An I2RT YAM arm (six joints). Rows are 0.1 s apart.
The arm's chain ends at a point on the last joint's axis. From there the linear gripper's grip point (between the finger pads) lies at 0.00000 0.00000 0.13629 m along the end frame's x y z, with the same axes.
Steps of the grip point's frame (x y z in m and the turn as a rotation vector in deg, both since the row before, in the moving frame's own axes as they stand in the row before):
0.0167 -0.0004 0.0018 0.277 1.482 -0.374
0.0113 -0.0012 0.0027 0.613 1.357 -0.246
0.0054 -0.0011 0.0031 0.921 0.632 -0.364
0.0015 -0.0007 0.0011 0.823 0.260 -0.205
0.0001 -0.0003 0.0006 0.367 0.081 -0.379
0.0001 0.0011 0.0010 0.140 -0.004 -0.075
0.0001 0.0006 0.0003 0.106 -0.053 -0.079
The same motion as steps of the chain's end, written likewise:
0.0132 0.0003 0.0018 0.277 1.482 -0.374
0.0081 0.0003 0.0027 0.613 1.357 -0.246
0.0039 0.0011 0.0031 0.921 0.632 -0.364
0.0009 0.0013 0.0011 0.823 0.260 -0.205
-0.0001 0.0006 0.0006 0.367 0.081 -0.379
0.0001 0.0014 0.0010 0.140 -0.004 -0.075
0.0002 0.0009 0.0003 0.106 -0.053 -0.079

